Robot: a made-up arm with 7 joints. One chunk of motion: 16 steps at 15 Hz.
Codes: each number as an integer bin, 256 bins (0 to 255) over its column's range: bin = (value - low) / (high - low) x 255, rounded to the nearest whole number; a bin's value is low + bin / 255 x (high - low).
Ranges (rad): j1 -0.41..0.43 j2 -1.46..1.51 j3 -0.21..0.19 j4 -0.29..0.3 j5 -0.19..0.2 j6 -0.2..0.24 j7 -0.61..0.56
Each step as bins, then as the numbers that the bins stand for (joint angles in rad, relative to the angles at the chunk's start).
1 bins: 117 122 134 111 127 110 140
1 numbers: -0.0246 -0.0391 0.0002 -0.0332 0.0042 -0.0102 0.0324
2 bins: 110 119 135 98 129 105 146
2 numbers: -0.0476 -0.0740 0.0018 -0.0633 0.0073 -0.0188 0.0599
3 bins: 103 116 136 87 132 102 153
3 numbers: -0.0707 -0.1089 0.0033 -0.0887 0.0119 -0.0240 0.0920
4 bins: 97 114 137 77 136 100 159
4 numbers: -0.0905 -0.1322 0.0049 -0.1118 0.0180 -0.0275 0.1195
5 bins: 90 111 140 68 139 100 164
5 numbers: -0.1135 -0.1672 0.0096 -0.1327 0.0226 -0.0275 0.1425
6 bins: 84 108 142 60 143 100 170
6 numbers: -0.1333 -0.2021 0.0127 -0.1512 0.0287 -0.0275 0.1700
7 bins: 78 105 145 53 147 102 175
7 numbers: -0.1531 -0.2371 0.0175 -0.1674 0.0348 -0.0240 0.1929
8 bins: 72 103 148 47 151 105 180
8 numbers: -0.1728 -0.2604 0.0222 -0.1813 0.0409 -0.0188 0.2159
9 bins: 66 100 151 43 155 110 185
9 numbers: -0.1926 -0.2953 0.0269 -0.1905 0.0471 -0.0102 0.2388
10 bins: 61 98 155 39 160 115 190
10 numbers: -0.2091 -0.3186 0.0331 -0.1998 0.0547 -0.0016 0.2618
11 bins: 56 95 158 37 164 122 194
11 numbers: -0.2255 -0.3535 0.0378 -0.2044 0.0608 0.0105 0.2801
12 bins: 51 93 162 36 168 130 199
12 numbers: -0.2420 -0.3768 0.0441 -0.2067 0.0669 0.0243 0.3031
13 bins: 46 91 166 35 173 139 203
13 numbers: -0.2585 -0.4001 0.0504 -0.2090 0.0746 0.0398 0.3214
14 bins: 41 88 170 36 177 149 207
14 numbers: -0.2749 -0.4351 0.0567 -0.2067 0.0807 0.0571 0.3398
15 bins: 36 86 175 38 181 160 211
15 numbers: -0.2914 -0.4584 0.0645 -0.2021 0.0868 0.0761 0.3581
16 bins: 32 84 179 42 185 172 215
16 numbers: -0.3046 -0.4816 0.0708 -0.1928 0.0929 0.0968 0.3765
